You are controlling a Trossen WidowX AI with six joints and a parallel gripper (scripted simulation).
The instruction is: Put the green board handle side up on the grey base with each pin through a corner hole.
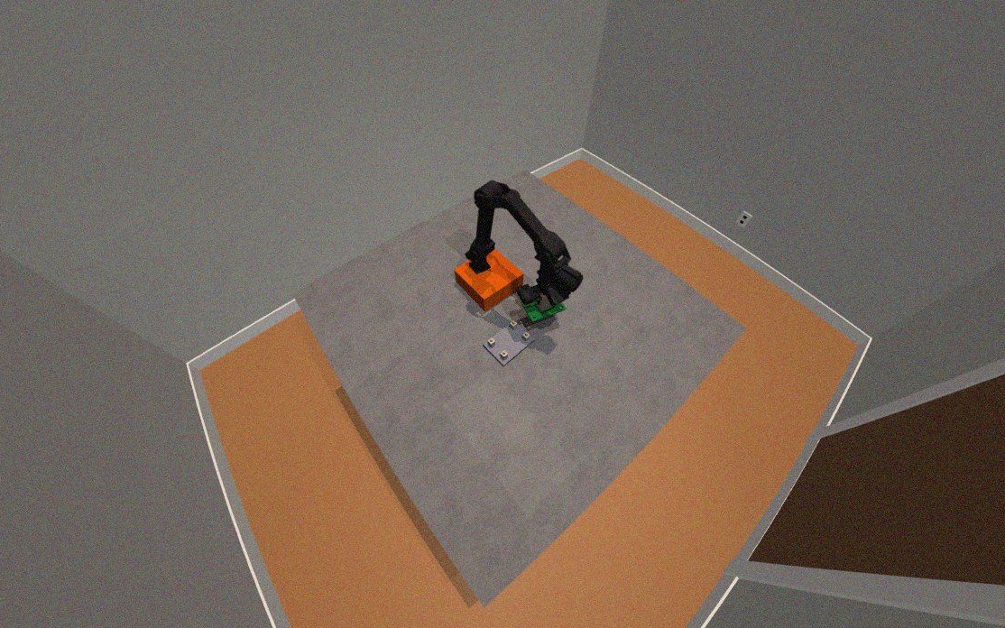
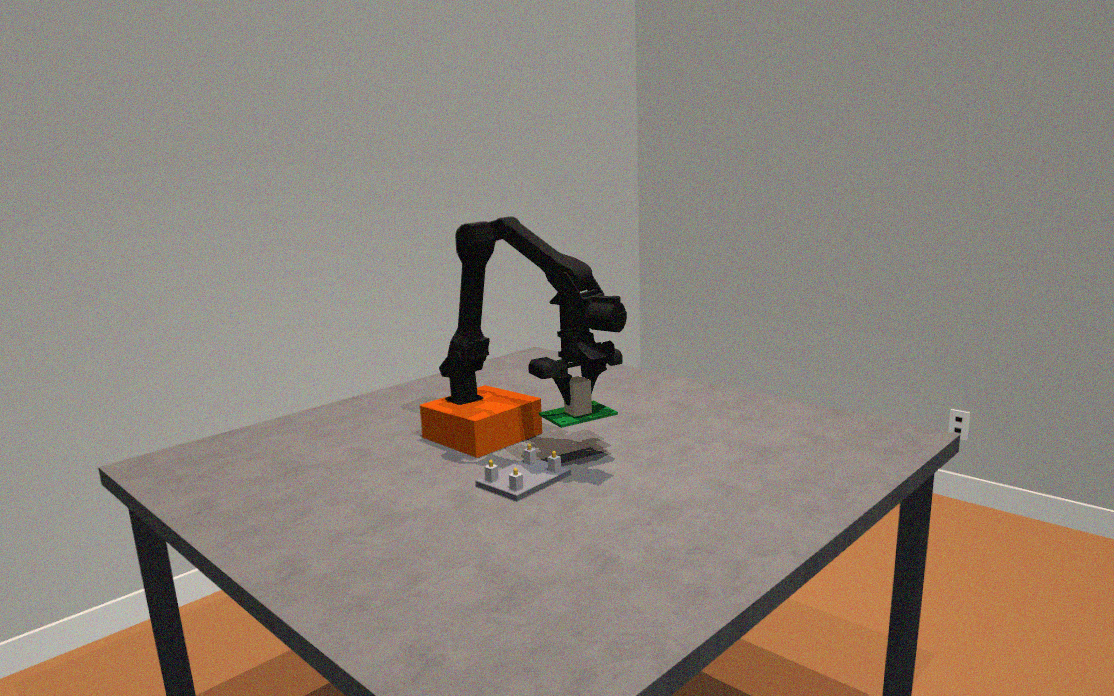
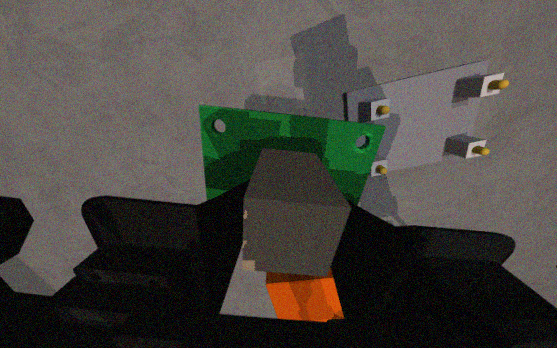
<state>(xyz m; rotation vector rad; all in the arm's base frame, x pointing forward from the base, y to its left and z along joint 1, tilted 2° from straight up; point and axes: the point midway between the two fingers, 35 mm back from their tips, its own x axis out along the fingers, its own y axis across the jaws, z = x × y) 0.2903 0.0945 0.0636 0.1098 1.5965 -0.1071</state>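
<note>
Now: the grey base 20 mm ahead of my gripper tip, 150 mm to the right of it and 110 mm below it. From my gripper tip the other things lie so: green board right at my gripper tip.
</note>
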